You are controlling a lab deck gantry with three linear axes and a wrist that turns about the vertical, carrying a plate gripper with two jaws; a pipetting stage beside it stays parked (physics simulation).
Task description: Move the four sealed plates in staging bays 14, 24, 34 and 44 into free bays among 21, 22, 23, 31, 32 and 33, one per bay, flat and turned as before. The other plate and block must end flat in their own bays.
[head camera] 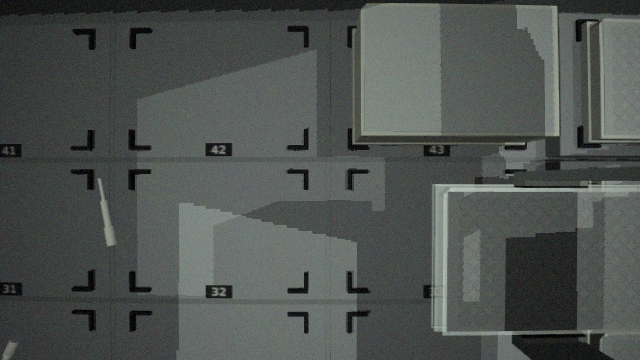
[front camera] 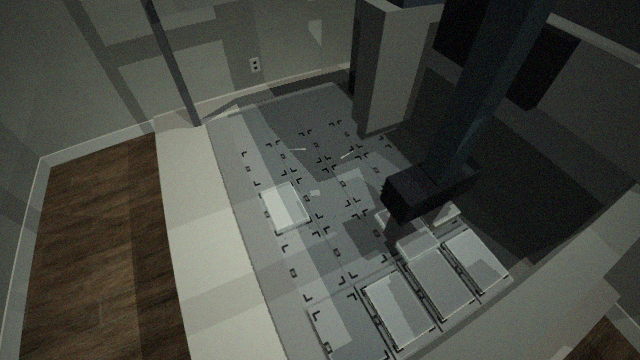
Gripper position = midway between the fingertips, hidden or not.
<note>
In view: the gripper (front camera: 406,230), a block (head camera: 416,79) and a dark wall (front camera: 541,182).
The gripper shows as well in the head camera view (head camera: 543,257).
</note>
